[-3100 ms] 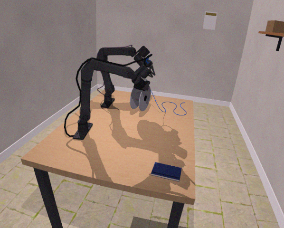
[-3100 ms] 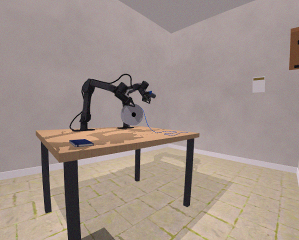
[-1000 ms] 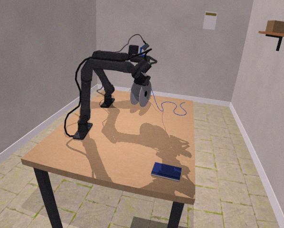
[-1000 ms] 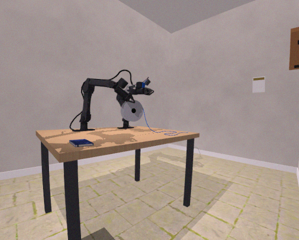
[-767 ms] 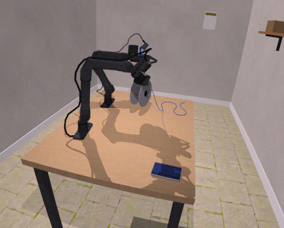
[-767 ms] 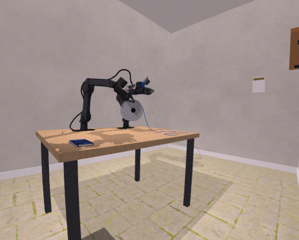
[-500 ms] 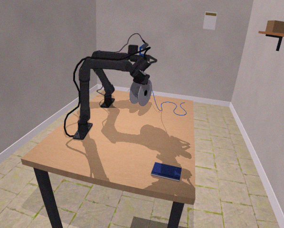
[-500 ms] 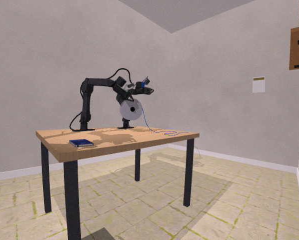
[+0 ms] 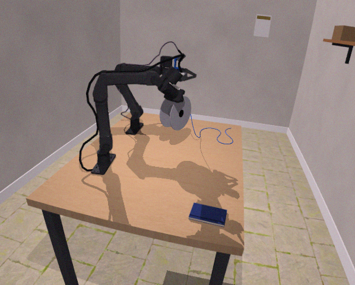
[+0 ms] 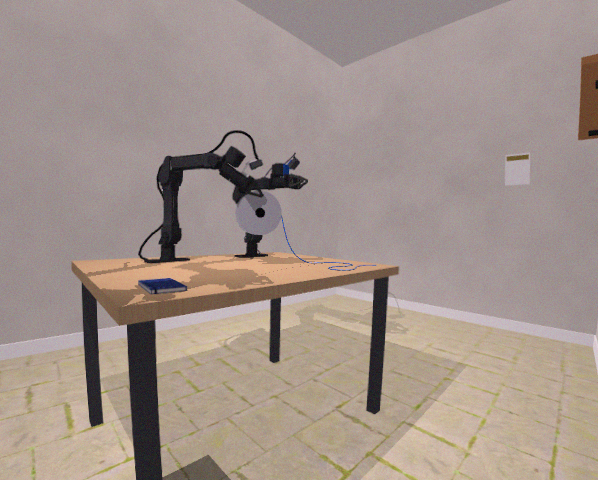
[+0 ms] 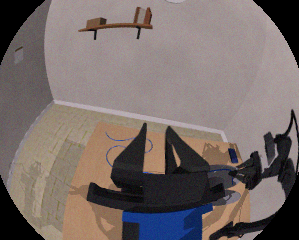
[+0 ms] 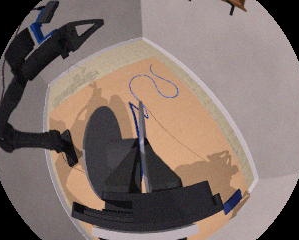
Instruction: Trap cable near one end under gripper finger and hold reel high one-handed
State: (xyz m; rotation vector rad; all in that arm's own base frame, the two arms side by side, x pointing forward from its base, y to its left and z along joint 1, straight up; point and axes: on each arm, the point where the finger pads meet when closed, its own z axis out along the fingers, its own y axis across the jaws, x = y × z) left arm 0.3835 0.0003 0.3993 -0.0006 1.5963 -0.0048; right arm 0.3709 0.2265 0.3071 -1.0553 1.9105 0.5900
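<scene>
Now: the grey reel 8 cm below my right hand, 3 cm behind it and 1 cm to the left of it. Also, from my right hand: blue book: 51 cm to the right, 30 cm below, 21 cm ahead.
</scene>
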